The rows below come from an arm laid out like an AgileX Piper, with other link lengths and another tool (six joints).
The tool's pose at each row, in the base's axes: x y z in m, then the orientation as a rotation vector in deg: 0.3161 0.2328 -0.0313 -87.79 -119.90 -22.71; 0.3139 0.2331 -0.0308 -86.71 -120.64 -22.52; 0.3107 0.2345 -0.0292 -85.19 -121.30 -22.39; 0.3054 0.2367 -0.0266 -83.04 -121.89 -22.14; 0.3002 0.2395 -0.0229 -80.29 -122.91 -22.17; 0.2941 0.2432 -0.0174 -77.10 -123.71 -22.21; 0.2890 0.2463 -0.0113 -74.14 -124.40 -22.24; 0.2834 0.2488 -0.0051 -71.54 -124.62 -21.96
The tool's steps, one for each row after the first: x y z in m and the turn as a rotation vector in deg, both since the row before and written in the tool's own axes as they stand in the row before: 0.0010 -0.0020 0.0002 0.42 -0.06 -0.88; 0.0028 -0.0026 0.0002 0.60 0.22 -1.07; 0.0046 -0.0043 0.0003 0.97 0.52 -1.34; 0.0057 -0.0039 -0.0002 0.93 0.54 -1.94; 0.0079 -0.0043 -0.0008 1.15 0.87 -2.09; 0.0076 -0.0034 -0.0017 1.06 0.81 -1.94; 0.0076 -0.0039 -0.0018 1.22 0.90 -1.47
